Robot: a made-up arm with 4 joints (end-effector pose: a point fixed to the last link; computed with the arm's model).
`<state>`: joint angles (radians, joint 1 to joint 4).
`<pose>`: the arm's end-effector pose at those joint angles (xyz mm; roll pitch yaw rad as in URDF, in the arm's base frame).
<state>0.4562 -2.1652 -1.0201 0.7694</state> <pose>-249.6 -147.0 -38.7 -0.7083 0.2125 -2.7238</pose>
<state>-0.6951 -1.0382 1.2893 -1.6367</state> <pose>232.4 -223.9 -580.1 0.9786 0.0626 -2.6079</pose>
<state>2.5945 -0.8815 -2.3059 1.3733</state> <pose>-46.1 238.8 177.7 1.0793 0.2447 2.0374</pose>
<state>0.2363 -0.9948 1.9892 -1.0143</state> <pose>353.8 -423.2 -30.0 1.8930 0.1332 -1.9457</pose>
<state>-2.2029 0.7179 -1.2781 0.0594</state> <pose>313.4 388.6 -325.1 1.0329 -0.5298 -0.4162</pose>
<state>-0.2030 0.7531 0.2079 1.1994</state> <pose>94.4 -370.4 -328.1 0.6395 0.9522 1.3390</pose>
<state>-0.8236 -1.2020 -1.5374 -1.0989</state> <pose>-210.2 -453.9 -482.8 -0.7361 0.0554 -0.0922</pose>
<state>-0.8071 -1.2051 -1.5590 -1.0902</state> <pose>-210.4 -464.8 -469.4 -0.7621 0.0757 -0.0872</pose>
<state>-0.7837 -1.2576 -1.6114 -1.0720</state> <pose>-227.4 -475.3 -437.6 -0.8116 0.1563 -0.1072</pose>
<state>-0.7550 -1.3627 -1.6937 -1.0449</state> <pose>-258.3 -480.3 -386.4 -0.8850 0.2966 -0.1637</pose>
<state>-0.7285 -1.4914 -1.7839 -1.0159</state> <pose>-289.5 -475.9 -329.2 -0.9694 0.4555 -0.2510</pose>
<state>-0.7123 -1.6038 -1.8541 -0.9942</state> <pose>-311.3 -464.8 -284.4 -1.0421 0.5834 -0.3413</pose>
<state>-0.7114 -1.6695 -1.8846 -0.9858</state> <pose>-323.2 -453.5 -264.5 -1.0752 0.6494 -0.3962</pose>
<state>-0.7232 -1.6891 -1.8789 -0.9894</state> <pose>-329.1 -444.7 -267.1 -1.0640 0.6600 -0.4054</pose>
